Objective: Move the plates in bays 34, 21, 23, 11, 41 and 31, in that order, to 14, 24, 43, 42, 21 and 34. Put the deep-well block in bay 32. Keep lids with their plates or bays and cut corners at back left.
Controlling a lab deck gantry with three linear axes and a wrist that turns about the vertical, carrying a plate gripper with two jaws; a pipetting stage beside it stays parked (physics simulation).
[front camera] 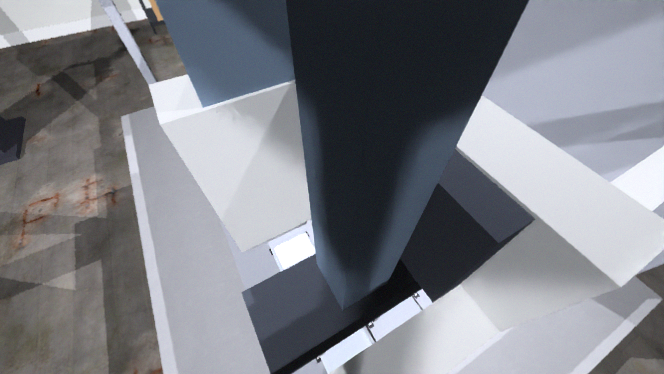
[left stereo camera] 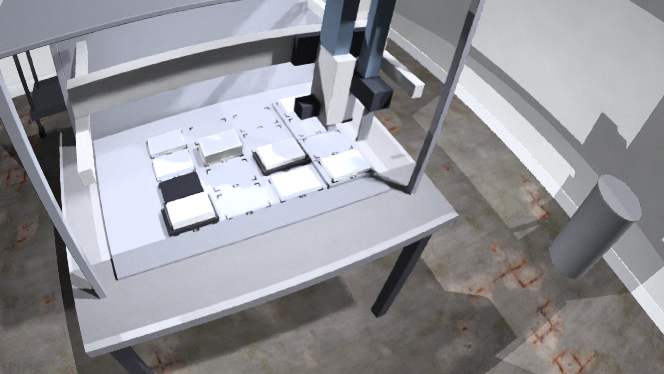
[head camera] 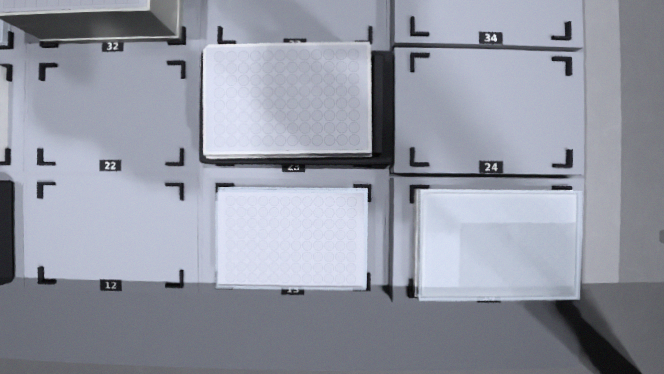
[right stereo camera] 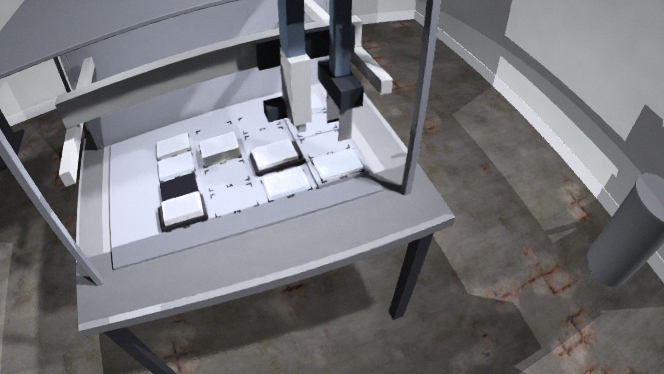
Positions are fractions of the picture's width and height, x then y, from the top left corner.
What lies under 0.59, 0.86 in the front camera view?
A bay 24.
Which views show the black-topped plate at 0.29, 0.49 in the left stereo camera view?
The left stereo camera view and the right stereo camera view only.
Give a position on a black-topped plate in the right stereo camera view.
0.28, 0.49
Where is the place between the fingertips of my gripper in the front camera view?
0.52, 0.87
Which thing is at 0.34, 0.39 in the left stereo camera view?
A deep-well block.
